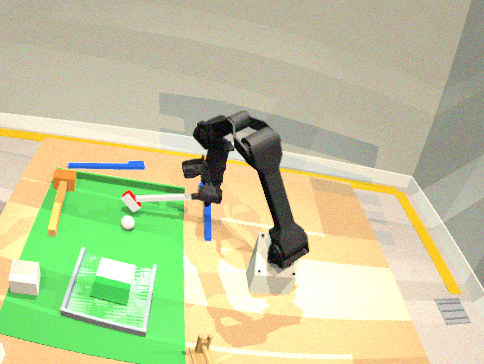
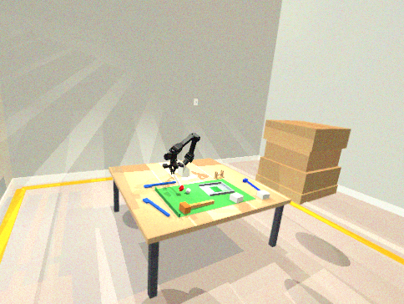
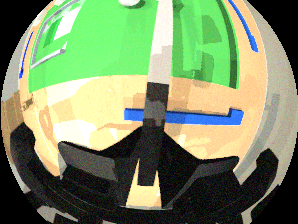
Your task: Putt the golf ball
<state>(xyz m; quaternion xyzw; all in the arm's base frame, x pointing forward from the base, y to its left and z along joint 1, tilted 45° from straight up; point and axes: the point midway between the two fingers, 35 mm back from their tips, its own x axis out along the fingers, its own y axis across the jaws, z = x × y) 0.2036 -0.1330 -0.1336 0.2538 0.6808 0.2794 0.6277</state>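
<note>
The red putter lies 12 cm ahead of my gripper tip. The rest, counted from my gripper tip: wooden piece: 3 cm behind, 53 cm to the left, 6 cm below; then green mat: 28 cm ahead, 20 cm to the left, 9 cm below; then white golf ball: 22 cm ahead, 7 cm to the left, 7 cm below.
</note>
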